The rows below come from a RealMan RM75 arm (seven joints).
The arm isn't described. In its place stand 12 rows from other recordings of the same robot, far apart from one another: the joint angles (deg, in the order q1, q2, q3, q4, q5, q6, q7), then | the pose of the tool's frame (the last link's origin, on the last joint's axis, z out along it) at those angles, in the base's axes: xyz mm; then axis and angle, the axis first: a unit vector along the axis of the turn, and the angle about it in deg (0 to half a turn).
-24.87, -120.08, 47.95, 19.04, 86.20, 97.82, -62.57 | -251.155, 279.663, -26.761, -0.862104, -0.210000, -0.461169, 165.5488
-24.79, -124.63, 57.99, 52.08, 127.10, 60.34, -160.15 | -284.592, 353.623, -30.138, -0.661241, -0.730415, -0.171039, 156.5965
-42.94, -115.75, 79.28, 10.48, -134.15, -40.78, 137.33 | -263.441, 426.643, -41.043, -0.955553, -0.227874, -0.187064, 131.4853
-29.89, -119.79, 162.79, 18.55, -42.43, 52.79, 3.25 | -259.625, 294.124, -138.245, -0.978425, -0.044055, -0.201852, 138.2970
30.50, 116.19, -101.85, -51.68, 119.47, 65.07, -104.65 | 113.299, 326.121, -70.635, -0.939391, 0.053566, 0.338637, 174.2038
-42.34, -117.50, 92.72, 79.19, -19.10, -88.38, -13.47 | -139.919, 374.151, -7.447, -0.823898, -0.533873, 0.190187, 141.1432
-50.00, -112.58, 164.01, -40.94, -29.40, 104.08, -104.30 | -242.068, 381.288, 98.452, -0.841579, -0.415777, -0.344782, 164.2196
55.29, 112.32, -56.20, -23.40, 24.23, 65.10, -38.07 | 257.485, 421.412, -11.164, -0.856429, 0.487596, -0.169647, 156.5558
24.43, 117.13, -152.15, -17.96, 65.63, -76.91, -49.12 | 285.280, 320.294, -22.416, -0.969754, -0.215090, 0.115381, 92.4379
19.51, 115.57, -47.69, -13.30, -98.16, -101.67, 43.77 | 298.462, 222.803, -27.638, -0.916481, 0.126182, 0.379659, 165.8955
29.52, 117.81, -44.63, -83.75, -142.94, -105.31, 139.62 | 233.930, 329.189, 108.933, -0.879213, 0.475996, -0.020325, 157.4414
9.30, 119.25, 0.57, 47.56, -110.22, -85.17, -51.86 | 201.366, 171.397, -110.991, -0.933519, -0.018118, 0.358069, 108.7792
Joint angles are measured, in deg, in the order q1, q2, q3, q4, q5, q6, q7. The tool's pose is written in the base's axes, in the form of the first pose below.
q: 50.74 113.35 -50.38 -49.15 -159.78 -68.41 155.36
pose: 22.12, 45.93, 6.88, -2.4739, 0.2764, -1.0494
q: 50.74 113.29 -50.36 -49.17 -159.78 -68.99 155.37
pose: 22.14, 45.82, 6.87, -2.4787, 0.2702, -1.0550
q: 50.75 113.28 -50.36 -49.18 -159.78 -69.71 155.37
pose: 22.15, 45.67, 6.80, -2.4856, 0.2613, -1.0619
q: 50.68 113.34 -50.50 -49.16 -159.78 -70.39 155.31
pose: 22.20, 45.48, 6.63, -2.4923, 0.2494, -1.0684
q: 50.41 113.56 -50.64 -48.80 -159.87 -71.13 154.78
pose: 22.51, 45.08, 6.21, -2.5022, 0.2269, -1.0776
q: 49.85 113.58 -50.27 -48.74 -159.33 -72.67 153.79
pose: 22.91, 44.53, 6.02, -2.5251, 0.2068, -1.0917
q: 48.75 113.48 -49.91 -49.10 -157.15 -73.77 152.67
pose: 23.24, 44.02, 5.96, -2.5624, 0.2107, -1.1016
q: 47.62 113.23 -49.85 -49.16 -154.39 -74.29 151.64
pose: 23.54, 43.62, 5.91, -2.6008, 0.2227, -1.1086
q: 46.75 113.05 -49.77 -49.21 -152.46 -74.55 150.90
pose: 23.79, 43.33, 5.91, -2.6263, 0.2336, -1.1136
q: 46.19 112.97 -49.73 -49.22 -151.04 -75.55 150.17
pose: 23.90, 42.96, 5.78, -2.6536, 0.2287, -1.1192
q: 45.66 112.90 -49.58 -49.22 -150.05 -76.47 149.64
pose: 24.08, 42.59, 5.71, -2.6754, 0.2242, -1.1274
